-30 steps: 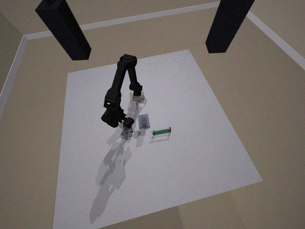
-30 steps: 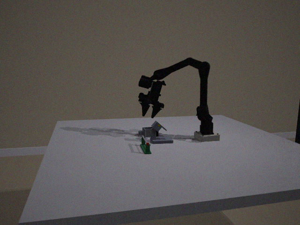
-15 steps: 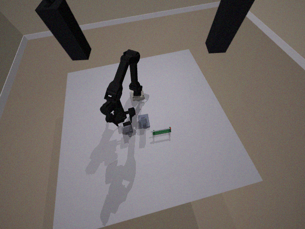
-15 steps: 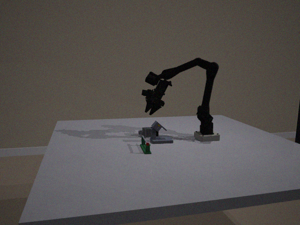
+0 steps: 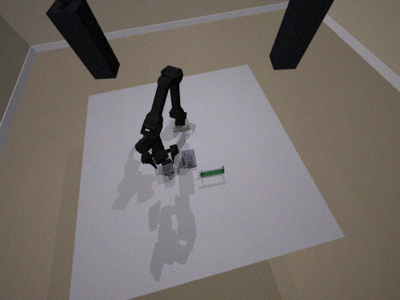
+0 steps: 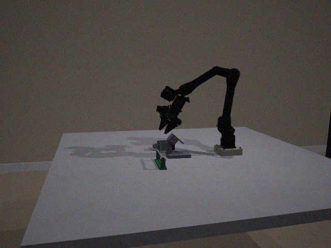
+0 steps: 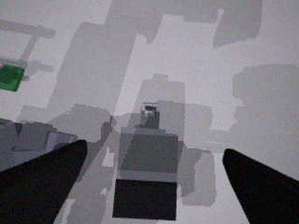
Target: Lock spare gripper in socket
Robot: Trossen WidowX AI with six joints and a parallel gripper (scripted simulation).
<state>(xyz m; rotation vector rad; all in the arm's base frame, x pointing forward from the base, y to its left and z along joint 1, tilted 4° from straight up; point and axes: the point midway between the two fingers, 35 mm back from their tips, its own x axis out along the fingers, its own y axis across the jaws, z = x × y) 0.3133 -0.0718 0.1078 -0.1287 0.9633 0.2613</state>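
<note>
The spare gripper is 1 cm behind my gripper tip and 7 cm below it. Round my gripper tip: green cradle: 1 cm ahead, 26 cm to the left, 7 cm below; then grey mount: 6 cm behind, 12 cm to the left, 4 cm below.
</note>
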